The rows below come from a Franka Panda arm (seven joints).
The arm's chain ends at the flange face. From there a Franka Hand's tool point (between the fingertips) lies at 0.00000 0.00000 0.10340 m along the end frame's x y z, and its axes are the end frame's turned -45 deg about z.
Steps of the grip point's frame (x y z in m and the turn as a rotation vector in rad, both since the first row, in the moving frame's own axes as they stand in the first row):
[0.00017, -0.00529, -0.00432, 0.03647, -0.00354, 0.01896]
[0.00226, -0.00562, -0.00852, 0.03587, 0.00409, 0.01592]
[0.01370, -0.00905, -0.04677, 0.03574, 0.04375, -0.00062]
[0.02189, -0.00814, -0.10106, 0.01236, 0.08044, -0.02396]
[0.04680, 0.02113, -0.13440, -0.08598, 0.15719, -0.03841]
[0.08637, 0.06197, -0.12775, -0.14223, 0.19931, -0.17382]
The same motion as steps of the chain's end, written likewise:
[-0.00072, -0.00143, -0.00425, 0.02329, -0.02829, 0.01896]
[-0.00008, -0.00263, -0.00845, 0.02826, -0.02247, 0.01592]
[0.00270, -0.01028, -0.04661, 0.05621, 0.00566, -0.00062]
[0.00483, -0.01440, -0.10072, 0.06562, 0.04814, -0.02396]
[0.03045, -0.01263, -0.13275, 0.05035, 0.17195, -0.03841]
[0.08065, -0.01099, -0.12467, 0.04036, 0.24151, -0.17382]

